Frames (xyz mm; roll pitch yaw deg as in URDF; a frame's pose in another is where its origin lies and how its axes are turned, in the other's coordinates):
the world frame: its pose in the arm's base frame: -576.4 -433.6 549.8 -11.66 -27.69 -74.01
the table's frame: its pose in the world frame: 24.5 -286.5 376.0 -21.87 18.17 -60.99
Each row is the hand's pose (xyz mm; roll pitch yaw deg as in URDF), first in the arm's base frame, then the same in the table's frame.
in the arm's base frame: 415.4 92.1 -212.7 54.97 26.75 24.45
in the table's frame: -1275.0 624.4 -1005.1 53.72 20.69 159.81
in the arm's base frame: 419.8 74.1 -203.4 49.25 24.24 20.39
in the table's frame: -1264.8 639.9 -995.8 48.47 18.12 155.98
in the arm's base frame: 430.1 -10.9 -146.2 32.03 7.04 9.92
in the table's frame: -1207.8 705.0 -940.0 32.42 0.89 145.81
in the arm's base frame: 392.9 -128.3 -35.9 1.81 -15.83 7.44
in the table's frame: -1089.4 757.5 -837.2 2.51 -21.96 143.08
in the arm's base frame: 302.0 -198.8 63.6 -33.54 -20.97 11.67
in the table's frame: -966.4 739.7 -749.5 -33.32 -27.13 147.45
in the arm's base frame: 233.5 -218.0 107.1 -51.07 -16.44 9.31
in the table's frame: -900.2 703.6 -713.9 -50.58 -22.59 145.01
